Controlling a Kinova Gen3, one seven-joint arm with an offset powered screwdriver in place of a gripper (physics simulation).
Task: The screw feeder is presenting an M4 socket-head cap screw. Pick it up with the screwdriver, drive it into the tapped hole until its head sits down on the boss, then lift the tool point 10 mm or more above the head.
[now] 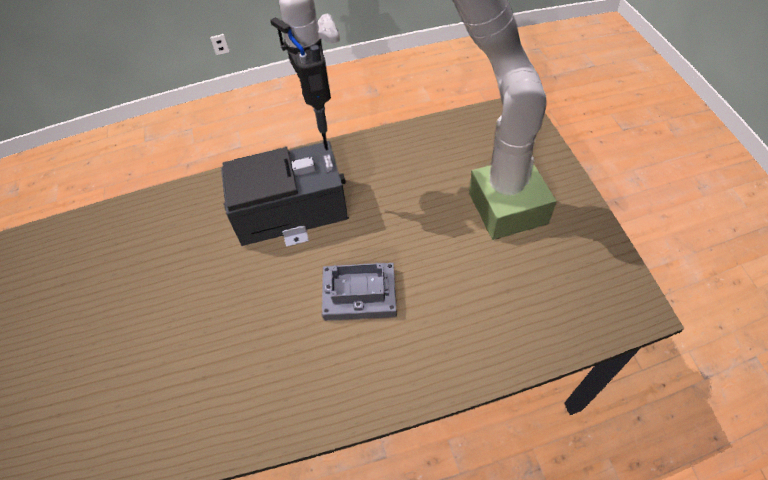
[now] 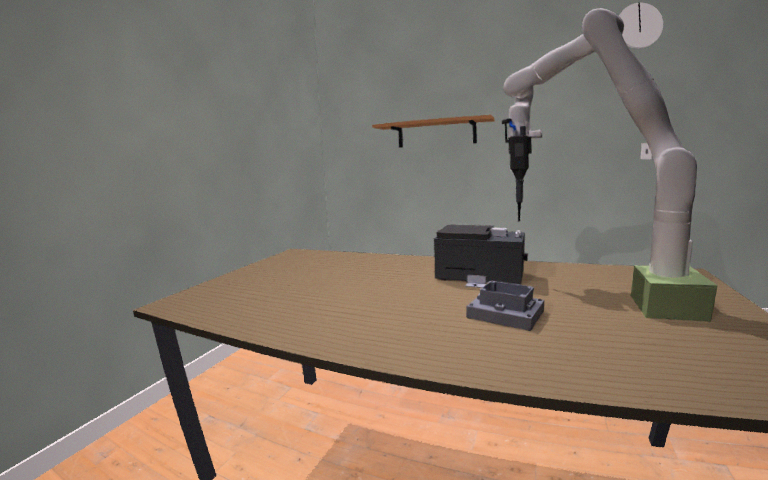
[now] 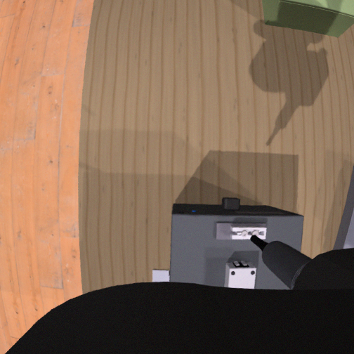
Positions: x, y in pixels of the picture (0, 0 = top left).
Labels:
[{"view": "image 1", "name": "screw feeder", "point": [319, 211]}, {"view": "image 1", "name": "dark lid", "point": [259, 178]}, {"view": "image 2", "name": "screw feeder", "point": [506, 265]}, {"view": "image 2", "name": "dark lid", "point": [472, 232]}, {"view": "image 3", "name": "screw feeder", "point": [196, 256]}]

